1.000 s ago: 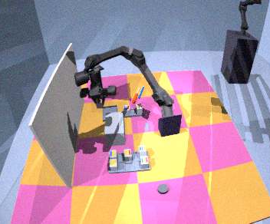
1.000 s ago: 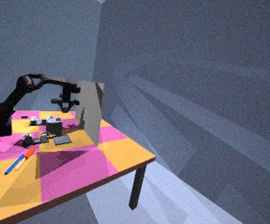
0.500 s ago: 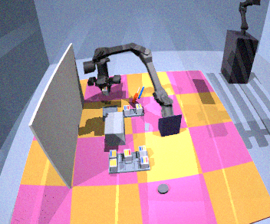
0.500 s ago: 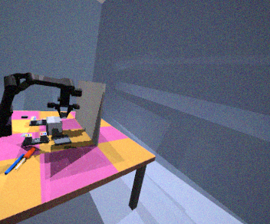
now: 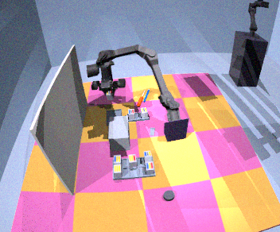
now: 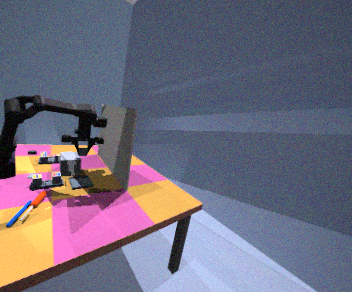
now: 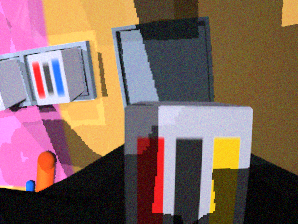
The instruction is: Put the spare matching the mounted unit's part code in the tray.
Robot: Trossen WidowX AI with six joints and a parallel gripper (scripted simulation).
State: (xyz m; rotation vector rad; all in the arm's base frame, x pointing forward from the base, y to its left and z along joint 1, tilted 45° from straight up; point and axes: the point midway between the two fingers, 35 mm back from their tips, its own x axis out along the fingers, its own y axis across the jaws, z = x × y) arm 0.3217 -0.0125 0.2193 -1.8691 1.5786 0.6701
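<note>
The grey tray is 160 mm below my gripper tip. Also, from my gripper tip: grey panel: 190 mm ahead, 190 mm to the left, 60 mm above; black disc: 280 mm behind, 550 mm to the left, 150 mm below; mounted unit: 50 mm behind, 190 mm to the left, 110 mm below.
</note>
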